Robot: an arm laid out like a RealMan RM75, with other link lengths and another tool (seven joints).
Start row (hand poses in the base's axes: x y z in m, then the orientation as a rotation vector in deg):
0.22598, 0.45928, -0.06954, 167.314, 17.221, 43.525
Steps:
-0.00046, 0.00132, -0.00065, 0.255, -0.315, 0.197
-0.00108, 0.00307, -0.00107, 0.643, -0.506, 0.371
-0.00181, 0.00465, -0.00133, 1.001, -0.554, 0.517
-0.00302, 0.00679, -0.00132, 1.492, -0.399, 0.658
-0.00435, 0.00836, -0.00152, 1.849, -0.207, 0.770
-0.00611, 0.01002, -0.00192, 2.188, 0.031, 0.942
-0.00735, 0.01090, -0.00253, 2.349, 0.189, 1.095
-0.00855, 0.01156, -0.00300, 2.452, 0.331, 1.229
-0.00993, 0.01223, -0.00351, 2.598, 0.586, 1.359
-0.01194, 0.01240, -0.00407, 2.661, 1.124, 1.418
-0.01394, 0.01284, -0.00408, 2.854, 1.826, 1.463
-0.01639, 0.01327, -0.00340, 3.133, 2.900, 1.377
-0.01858, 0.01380, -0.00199, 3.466, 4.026, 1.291
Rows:
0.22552, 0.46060, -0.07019, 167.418, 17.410, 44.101
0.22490, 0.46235, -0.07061, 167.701, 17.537, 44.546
0.22417, 0.46393, -0.07087, 168.021, 17.646, 44.770
0.22296, 0.46607, -0.07086, 168.562, 17.727, 44.752
0.22163, 0.46764, -0.07106, 168.994, 17.807, 44.624
0.21987, 0.46930, -0.07146, 169.435, 17.988, 44.429
0.21863, 0.47018, -0.07207, 169.670, 18.185, 44.281
0.21743, 0.47084, -0.07254, 169.842, 18.369, 44.131
0.21605, 0.47151, -0.07305, 170.106, 18.546, 43.832
0.21404, 0.47168, -0.07361, 170.420, 18.667, 43.076
0.21204, 0.47212, -0.07362, 170.926, 18.743, 42.123
0.20959, 0.47255, -0.07294, 171.665, 18.629, 40.630
0.20740, 0.47308, -0.07153, 172.466, 18.503, 39.070

